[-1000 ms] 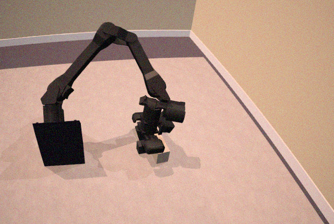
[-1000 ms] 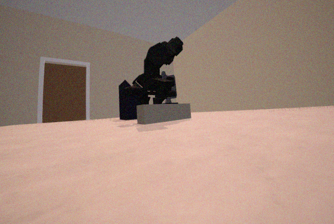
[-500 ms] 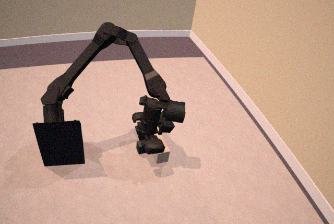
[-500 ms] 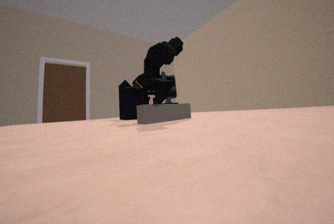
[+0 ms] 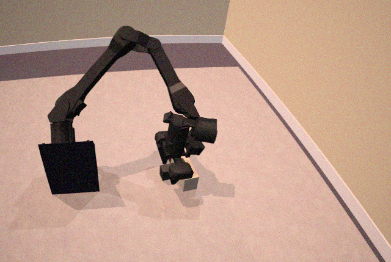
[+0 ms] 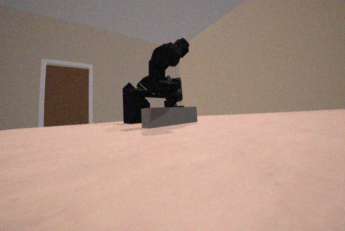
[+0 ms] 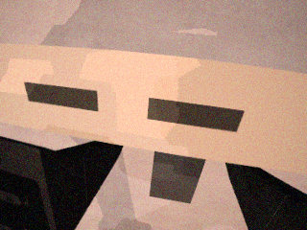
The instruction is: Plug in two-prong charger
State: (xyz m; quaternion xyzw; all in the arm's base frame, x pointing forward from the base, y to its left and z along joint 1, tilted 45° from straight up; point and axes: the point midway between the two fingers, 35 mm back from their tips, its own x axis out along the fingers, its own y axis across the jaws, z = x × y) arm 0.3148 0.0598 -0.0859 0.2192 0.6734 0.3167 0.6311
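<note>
Right now my gripper tip is 2 cm short of the charger and 1 cm below it.
</note>
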